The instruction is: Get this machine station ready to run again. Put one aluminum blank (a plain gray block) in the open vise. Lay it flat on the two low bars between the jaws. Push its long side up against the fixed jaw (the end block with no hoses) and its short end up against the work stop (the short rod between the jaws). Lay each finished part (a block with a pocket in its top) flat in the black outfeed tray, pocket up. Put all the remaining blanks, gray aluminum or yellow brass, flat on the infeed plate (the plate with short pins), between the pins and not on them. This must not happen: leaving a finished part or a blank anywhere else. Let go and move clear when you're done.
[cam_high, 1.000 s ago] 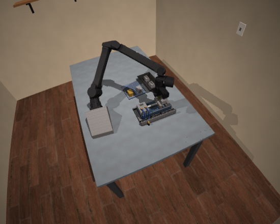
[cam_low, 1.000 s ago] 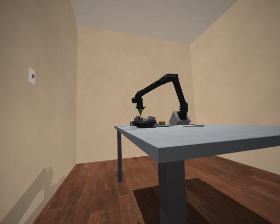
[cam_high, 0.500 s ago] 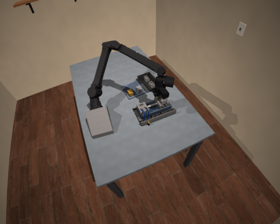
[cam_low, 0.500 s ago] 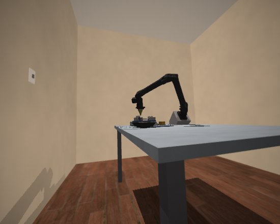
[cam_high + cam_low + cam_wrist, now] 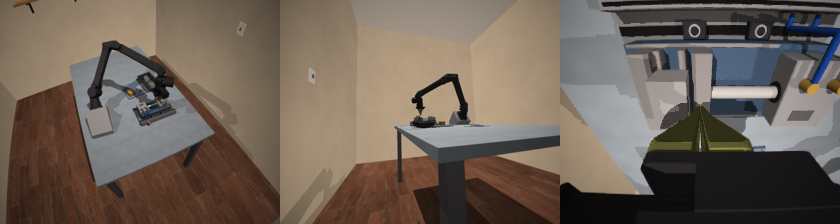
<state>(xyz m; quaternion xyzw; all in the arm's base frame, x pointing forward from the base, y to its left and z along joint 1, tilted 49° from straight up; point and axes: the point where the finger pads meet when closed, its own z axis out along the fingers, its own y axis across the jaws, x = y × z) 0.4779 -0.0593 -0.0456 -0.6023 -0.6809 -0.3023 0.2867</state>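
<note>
My gripper is now 9 cm above the blue vise base, 4 cm past it and 1 cm to the left of it. The rest, counted from my hand: yellow brass blank: 24 cm to the left, 18 cm behind, 10 cm below.
</note>
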